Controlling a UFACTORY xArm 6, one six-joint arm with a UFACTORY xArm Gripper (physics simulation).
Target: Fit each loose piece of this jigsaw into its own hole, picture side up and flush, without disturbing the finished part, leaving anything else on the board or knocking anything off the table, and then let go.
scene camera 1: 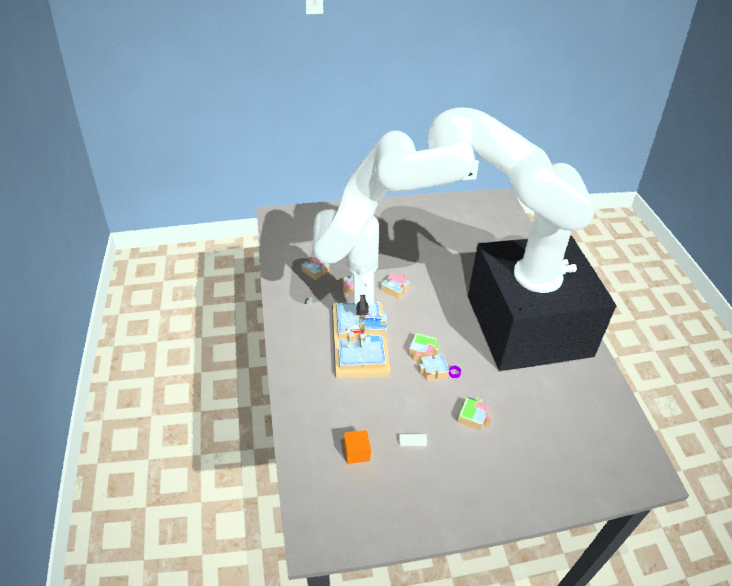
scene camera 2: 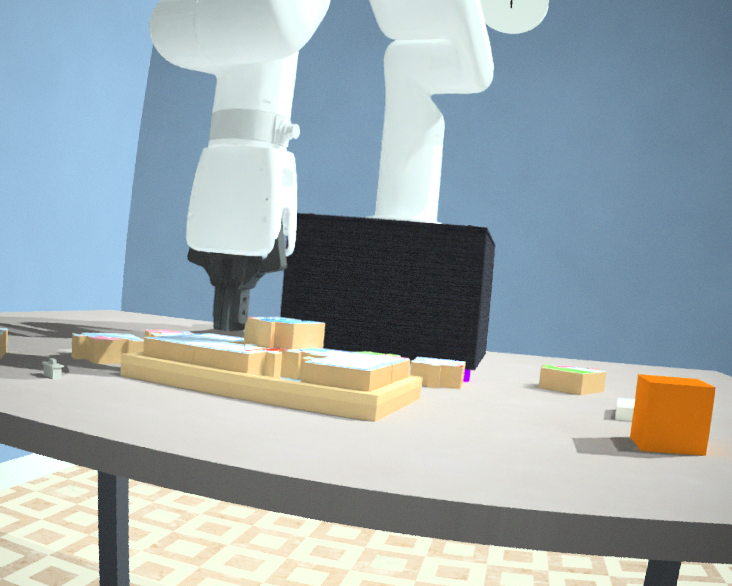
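Note:
The jigsaw board (scene camera 1: 362, 370) (scene camera 2: 341, 400) is a light wooden tray holding a finished light-blue part. A blue-topped piece (scene camera 1: 375, 322) (scene camera 2: 299, 334) sits raised above its neighbours, not flush, at the board's right side in the scene camera 1 view. My gripper (scene camera 1: 362, 312) (scene camera 2: 230, 328) is shut and empty, pointing down beside this piece, low over the board's far half. Loose pieces lie picture side up: one (scene camera 1: 315, 268) far left, one (scene camera 1: 348, 285) partly hidden by the arm, one (scene camera 1: 396, 284), a green-pink one (scene camera 1: 423, 344), a light-blue one (scene camera 1: 434, 366) (scene camera 2: 437, 373), and a green one (scene camera 1: 474, 412) (scene camera 2: 570, 380).
An orange cube (scene camera 1: 357, 446) (scene camera 2: 671, 415) and a white block (scene camera 1: 413, 439) (scene camera 2: 623, 409) stand near the front in the scene camera 1 view. A purple ring (scene camera 1: 454, 371) lies beside the light-blue piece. A small grey object (scene camera 1: 307, 300) (scene camera 2: 53, 368) is near the left edge. The black base box (scene camera 1: 543, 323) (scene camera 2: 390, 287) is right.

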